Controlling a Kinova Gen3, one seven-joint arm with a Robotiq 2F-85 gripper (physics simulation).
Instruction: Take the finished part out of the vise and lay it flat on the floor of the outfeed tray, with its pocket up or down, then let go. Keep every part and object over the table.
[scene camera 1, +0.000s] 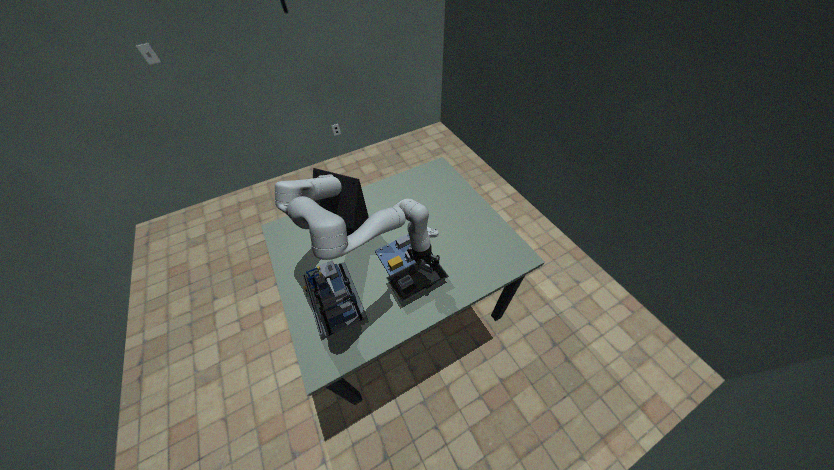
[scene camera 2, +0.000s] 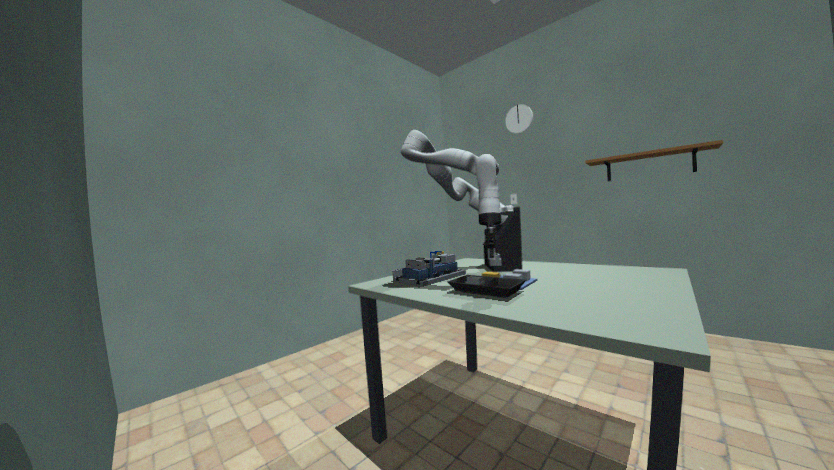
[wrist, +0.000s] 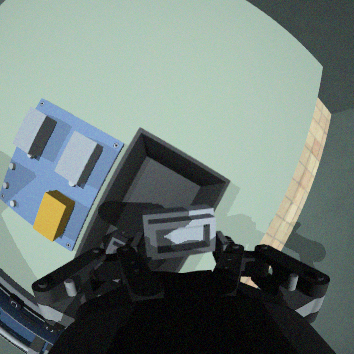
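Where they show: gripper, fingertip midpoint: (scene camera 1: 426, 268) (scene camera 2: 491, 260) (wrist: 178, 242); arm's base at its link origin: (scene camera 1: 332, 186) (scene camera 2: 505, 217).
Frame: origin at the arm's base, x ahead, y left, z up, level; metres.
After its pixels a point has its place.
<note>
My gripper (scene camera 1: 428, 266) @(x 0.548, y 0.106, z -0.138 m) (scene camera 2: 492, 256) @(x 0.548, y 0.106, z -0.138 m) (wrist: 178, 242) @(x 0.548, y 0.106, z -0.138 m) is shut on the grey finished part (scene camera 2: 496, 260) @(x 0.570, y 0.131, z -0.135 m) (wrist: 181, 251) @(x 0.547, y 0.106, z -0.117 m), one finger at each short end. In the wrist view the part's rectangular pocket faces the camera. The part hangs above the black outfeed tray (scene camera 1: 426, 290) @(x 0.592, y 0.065, z -0.218 m) (scene camera 2: 483, 289) @(x 0.587, y 0.088, z -0.231 m) (wrist: 162, 187) @(x 0.530, y 0.141, z -0.246 m), with a gap below it in scene camera 2, and hides some of the tray's near end in the wrist view. A second grey part (scene camera 1: 405, 282) @(x 0.513, y 0.017, z -0.212 m) (wrist: 117, 244) @(x 0.497, y 0.050, z -0.218 m) sits inside the tray, mostly hidden in the wrist view. The vise (scene camera 1: 336, 300) (scene camera 2: 430, 268) @(x 0.447, y -0.199, z -0.197 m) (wrist: 19, 311) @(x 0.345, y -0.193, z -0.222 m) stands apart to the left.
A blue plate (scene camera 1: 384, 252) @(x 0.300, y 0.046, z -0.250 m) (scene camera 2: 529, 282) @(x 0.364, y 0.190, z -0.250 m) (wrist: 105, 165) @(x 0.442, y 0.141, z -0.250 m) lies beside the tray. It bears two grey blocks (wrist: 76, 156) @(x 0.409, y 0.140, z -0.214 m) (wrist: 32, 131) @(x 0.326, y 0.148, z -0.214 m), a yellow block (scene camera 1: 395, 262) @(x 0.401, y 0.044, z -0.214 m) (scene camera 2: 490, 274) @(x 0.410, y 0.052, z -0.217 m) (wrist: 51, 217) @(x 0.399, y 0.050, z -0.214 m) and small pegs. The arm's black mount (scene camera 1: 353, 204) @(x 0.117, y 0.029, z -0.048 m) (scene camera 2: 511, 239) @(x 0.113, y 0.059, z -0.105 m) stands at the back of the table (scene camera 1: 466, 233) @(x 0.468, y 0.439, z -0.258 m) (scene camera 2: 612, 297) @(x 0.469, y 0.460, z -0.258 m).
</note>
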